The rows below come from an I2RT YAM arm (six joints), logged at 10 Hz.
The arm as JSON. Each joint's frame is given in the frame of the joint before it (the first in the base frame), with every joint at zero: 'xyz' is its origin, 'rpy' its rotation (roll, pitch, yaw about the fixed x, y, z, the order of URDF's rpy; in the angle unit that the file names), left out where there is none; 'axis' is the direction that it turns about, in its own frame. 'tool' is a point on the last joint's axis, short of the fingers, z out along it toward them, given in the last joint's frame.
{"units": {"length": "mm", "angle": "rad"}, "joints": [
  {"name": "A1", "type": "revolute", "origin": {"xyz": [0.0, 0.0, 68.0]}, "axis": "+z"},
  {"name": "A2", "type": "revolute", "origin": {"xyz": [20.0, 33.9, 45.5]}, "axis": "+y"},
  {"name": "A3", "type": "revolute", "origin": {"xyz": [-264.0, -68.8, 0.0]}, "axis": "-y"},
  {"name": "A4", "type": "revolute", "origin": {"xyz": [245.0, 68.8, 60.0]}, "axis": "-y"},
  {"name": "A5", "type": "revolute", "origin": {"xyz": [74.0, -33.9, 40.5]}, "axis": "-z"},
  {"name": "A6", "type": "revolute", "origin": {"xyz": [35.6, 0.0, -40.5]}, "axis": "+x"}
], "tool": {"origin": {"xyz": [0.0, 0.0, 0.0], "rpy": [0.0, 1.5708, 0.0]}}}
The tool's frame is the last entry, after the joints.
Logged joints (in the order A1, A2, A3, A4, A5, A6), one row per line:
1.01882, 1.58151, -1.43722, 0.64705, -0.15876, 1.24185
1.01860, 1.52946, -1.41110, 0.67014, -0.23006, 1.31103
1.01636, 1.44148, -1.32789, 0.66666, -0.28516, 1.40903
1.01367, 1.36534, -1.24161, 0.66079, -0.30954, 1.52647
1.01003, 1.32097, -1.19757, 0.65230, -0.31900, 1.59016
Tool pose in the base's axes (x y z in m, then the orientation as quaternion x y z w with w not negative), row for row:
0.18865, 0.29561, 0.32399, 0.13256, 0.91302, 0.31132, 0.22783
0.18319, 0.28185, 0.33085, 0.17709, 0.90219, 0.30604, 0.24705
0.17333, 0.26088, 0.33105, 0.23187, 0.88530, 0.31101, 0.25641
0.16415, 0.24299, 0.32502, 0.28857, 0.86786, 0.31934, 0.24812
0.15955, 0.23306, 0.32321, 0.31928, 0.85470, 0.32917, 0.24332
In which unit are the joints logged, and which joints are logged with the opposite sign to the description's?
The joints are logged in radians. Opposite sign: A3, A4, A5.
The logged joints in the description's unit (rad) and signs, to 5 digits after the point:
1.01882, 1.58151, 1.43722, -0.64705, 0.15876, 1.24185
1.01860, 1.52946, 1.41110, -0.67014, 0.23006, 1.31103
1.01636, 1.44148, 1.32789, -0.66666, 0.28516, 1.40903
1.01367, 1.36534, 1.24161, -0.66079, 0.30954, 1.52647
1.01003, 1.32097, 1.19757, -0.65230, 0.31900, 1.59016

